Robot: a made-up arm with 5 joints.
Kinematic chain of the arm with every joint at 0, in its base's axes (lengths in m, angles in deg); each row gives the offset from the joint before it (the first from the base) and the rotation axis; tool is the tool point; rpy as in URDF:
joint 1: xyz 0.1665 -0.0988 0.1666 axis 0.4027 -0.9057 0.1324
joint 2: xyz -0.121 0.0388 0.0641 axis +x
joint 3: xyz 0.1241 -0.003 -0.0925 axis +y
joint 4: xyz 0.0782 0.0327 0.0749 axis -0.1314 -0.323 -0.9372
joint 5: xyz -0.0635 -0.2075 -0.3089 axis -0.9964 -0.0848 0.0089
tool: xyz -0.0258 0.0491 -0.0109 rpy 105.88 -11.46 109
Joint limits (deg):
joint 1: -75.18..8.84
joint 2: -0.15..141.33
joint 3: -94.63..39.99
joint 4: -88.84..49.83
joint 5: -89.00..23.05
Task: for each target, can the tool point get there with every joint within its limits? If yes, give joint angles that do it. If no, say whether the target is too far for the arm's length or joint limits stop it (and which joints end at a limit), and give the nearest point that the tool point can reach.
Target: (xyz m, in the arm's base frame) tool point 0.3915 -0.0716 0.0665
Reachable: yes | joints -2.15 63.61 -75.11 -67.41 -58.89
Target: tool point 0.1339 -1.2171 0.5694
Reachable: no: too far | nearest point 0.0271 -0.3120 0.1154 | short by 1.018 m
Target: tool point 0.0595 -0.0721 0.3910
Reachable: no: joint limits stop it (at a limit: joint 1, joint 2, joint 3, joint 4, joint 5) | nearest point -0.0154 -0.1208 0.3073 | short by 0.122 m
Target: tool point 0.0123 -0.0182 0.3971
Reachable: no: joint limits stop it (at a limit: joint 1, joint 3, joint 4, joint 5) | nearest point -0.0170 -0.1188 0.3056 | short by 0.139 m
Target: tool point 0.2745 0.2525 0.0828
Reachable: yes | joints -24.64 109.02 -15.36 -43.93 -31.29
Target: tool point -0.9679 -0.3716 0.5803
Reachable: no: too far | nearest point -0.1412 -0.1980 0.2170 | short by 0.920 m
